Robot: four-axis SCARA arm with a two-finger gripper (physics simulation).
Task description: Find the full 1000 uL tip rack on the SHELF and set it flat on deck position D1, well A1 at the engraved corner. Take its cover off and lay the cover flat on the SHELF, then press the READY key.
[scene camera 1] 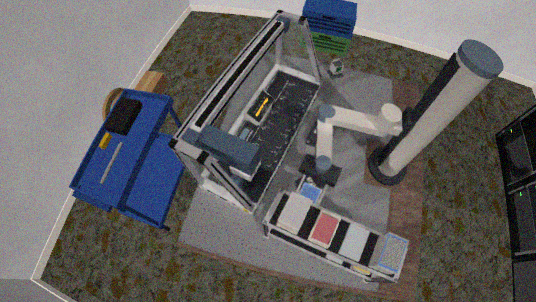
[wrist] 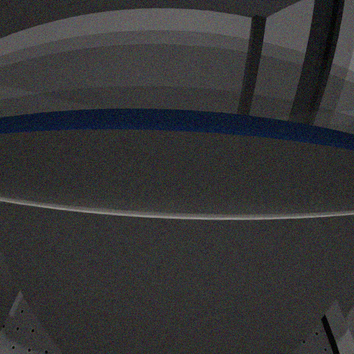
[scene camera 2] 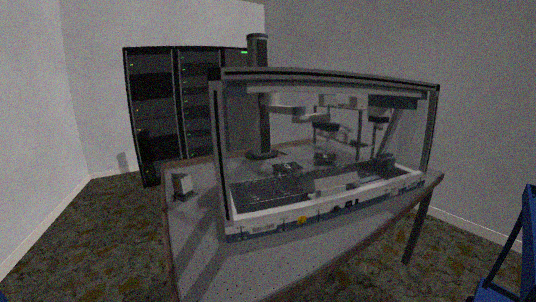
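Note:
My gripper (scene camera 1: 311, 183) is shut on a tip rack (scene camera 1: 310, 191) with a blue top, held in the air beside the near end of the shelf (scene camera 1: 266, 229). In the wrist view the held rack (wrist: 170, 120) fills the frame, with a blue band and translucent grey layers above it; its wells and tip size cannot be read. The fingers do not show there. Another blue-edged rack (scene camera 1: 392, 252) stands at the far end of the shelf top. The dark deck (scene camera 1: 287, 122) (scene camera 2: 265, 192) lies inside the framed enclosure; position D1 and the engraved corner cannot be made out. The READY key cannot be identified.
White, red and pale boxes (scene camera 1: 295, 212) (scene camera 1: 325, 229) (scene camera 1: 355, 241) stand on the shelf top. The enclosure's frame (scene camera 1: 240, 65) (scene camera 2: 216, 150) stands beside the arm. Dark fixtures (scene camera 2: 286, 166) (scene camera 2: 325, 158) lie on the table. A small device (scene camera 1: 336, 66) (scene camera 2: 182, 186) stands near the enclosure's other end.

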